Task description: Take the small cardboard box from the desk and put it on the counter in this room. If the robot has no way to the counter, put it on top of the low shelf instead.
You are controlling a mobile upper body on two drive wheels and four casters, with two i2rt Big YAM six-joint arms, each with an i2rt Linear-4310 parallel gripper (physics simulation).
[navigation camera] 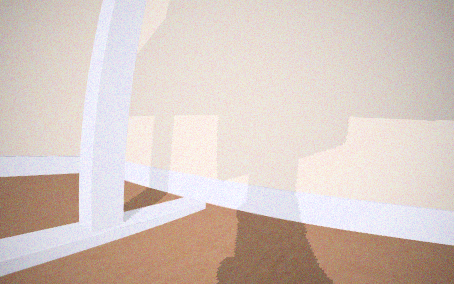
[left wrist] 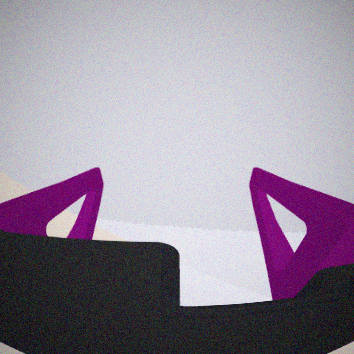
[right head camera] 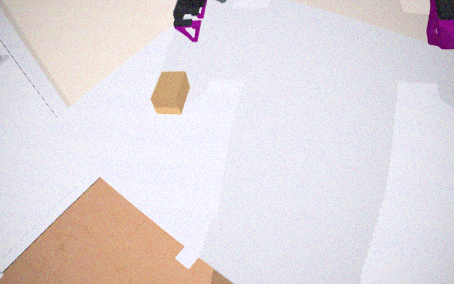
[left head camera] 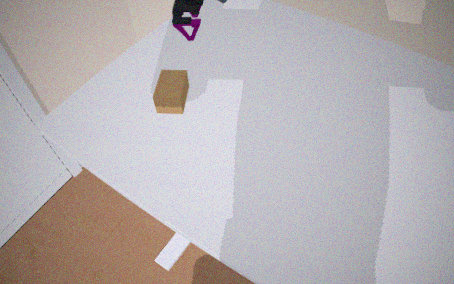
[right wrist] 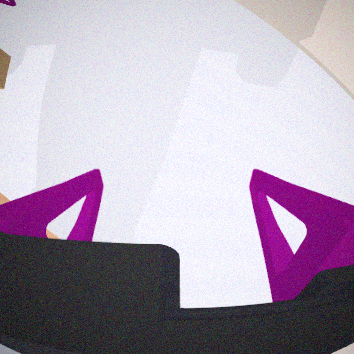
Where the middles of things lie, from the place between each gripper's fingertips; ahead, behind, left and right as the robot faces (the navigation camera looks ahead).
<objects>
The small brown cardboard box (left head camera: 170,94) lies 230 mm ahead of my right hand, 450 mm to the left of it and 320 mm below it.
My left gripper is now 24 cm past the small brown cardboard box, 2 cm to the right of it and 1 cm above it.
</objects>
